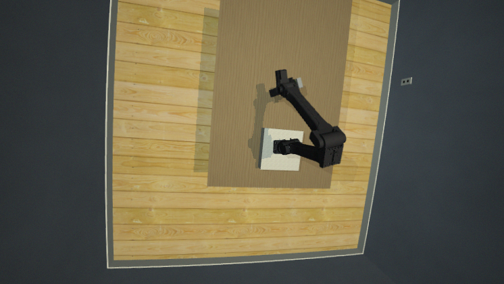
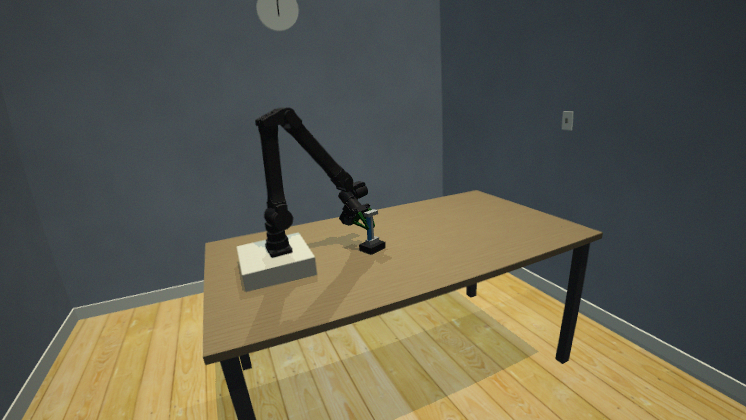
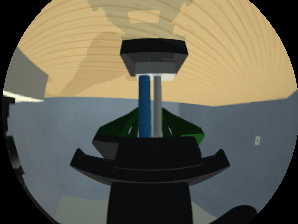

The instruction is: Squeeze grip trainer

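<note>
Now: hand 1 cm short of the thin grey bar.
</note>
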